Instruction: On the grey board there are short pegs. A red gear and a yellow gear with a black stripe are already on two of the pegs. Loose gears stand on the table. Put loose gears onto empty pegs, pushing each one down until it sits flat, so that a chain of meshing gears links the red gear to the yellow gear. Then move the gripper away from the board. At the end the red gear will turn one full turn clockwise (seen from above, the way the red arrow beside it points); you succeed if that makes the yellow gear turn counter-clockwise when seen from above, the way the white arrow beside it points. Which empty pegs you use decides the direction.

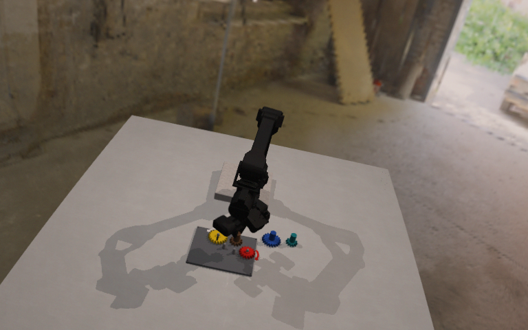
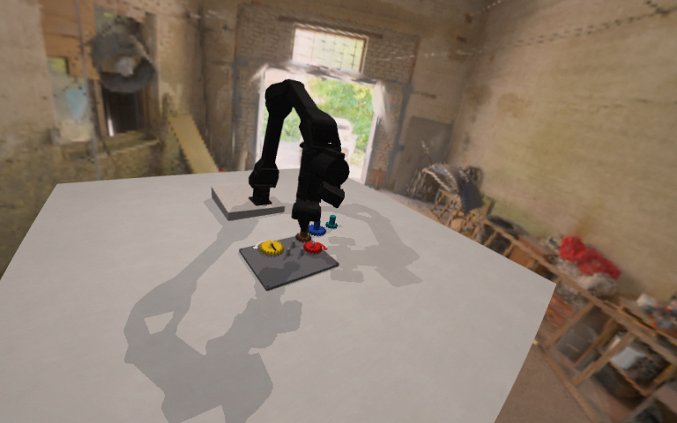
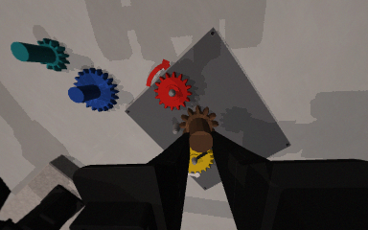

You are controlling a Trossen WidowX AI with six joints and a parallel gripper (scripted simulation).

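Right now my gripper tip is 7 cm above the red gear, 4 cm to the right of it and 1 cm past it. Also, from my gripper tip: brown gear 1 cm below; red arrow 8 cm to the left, 8 cm below, 1 cm behind; blue gear 12 cm to the left, 9 cm behind, 7 cm below.
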